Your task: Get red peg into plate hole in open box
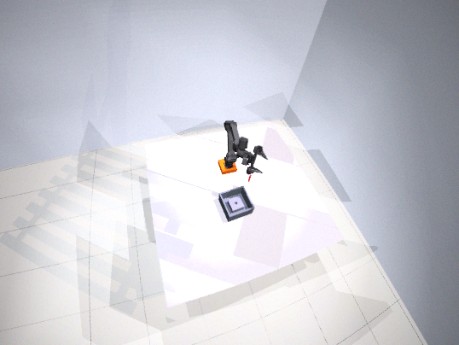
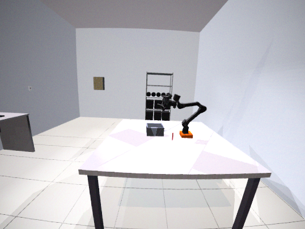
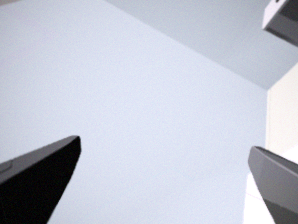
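Now: the red peg 15 cm behind my gripper tip, 5 cm to the left of it and 36 cm below it. Also, from my gripper tip: grey box (1 cm ahead, 15 cm to the right, 38 cm below); then pale plate (1 cm ahead, 15 cm to the right, 36 cm below).
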